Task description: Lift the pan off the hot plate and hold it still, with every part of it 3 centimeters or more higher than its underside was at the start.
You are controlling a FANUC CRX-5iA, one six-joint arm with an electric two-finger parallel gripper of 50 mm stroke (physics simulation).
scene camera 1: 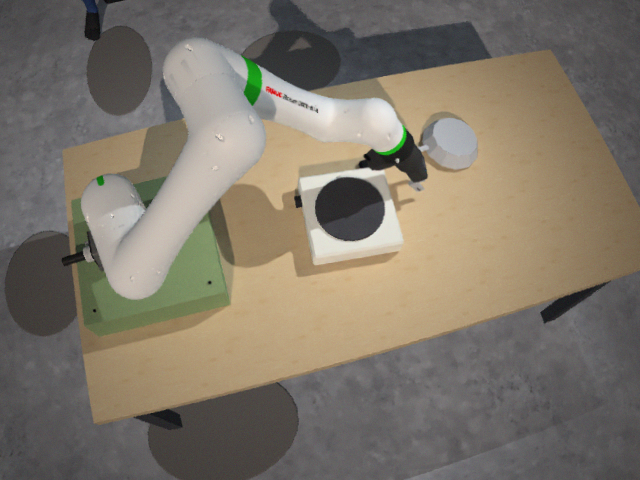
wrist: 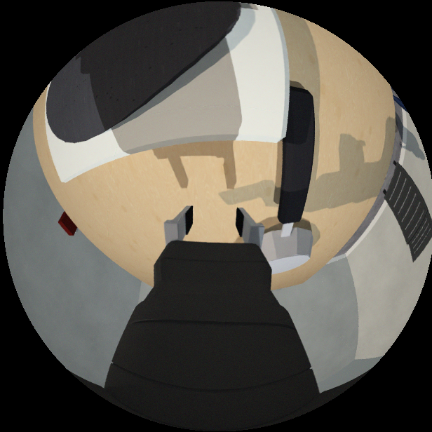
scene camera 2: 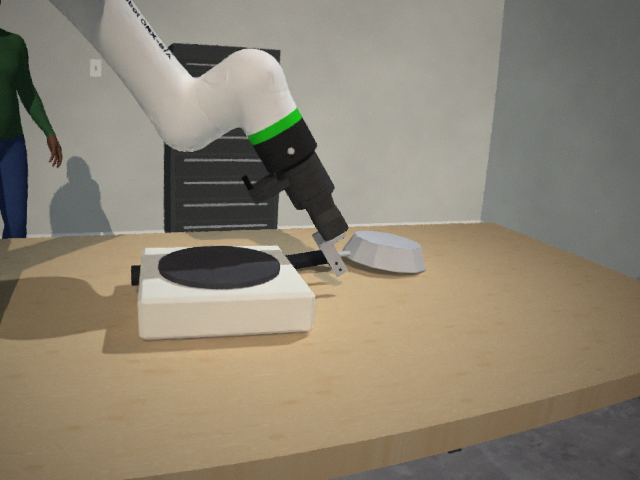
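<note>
The grey pan lies upside down on the table, off the hot plate, its flat underside facing up. Its black handle runs from the pan back past the hot plate's corner; in scene camera 1 the arm mostly hides it. The white hot plate has a bare black disc. My gripper is open and empty, tilted, low over the table. In the wrist view the handle is right of both fingers, outside the gap.
The wooden table carries the green base block under the arm. A black knob sticks out of the hot plate's side. A dark cabinet and a person are behind the table.
</note>
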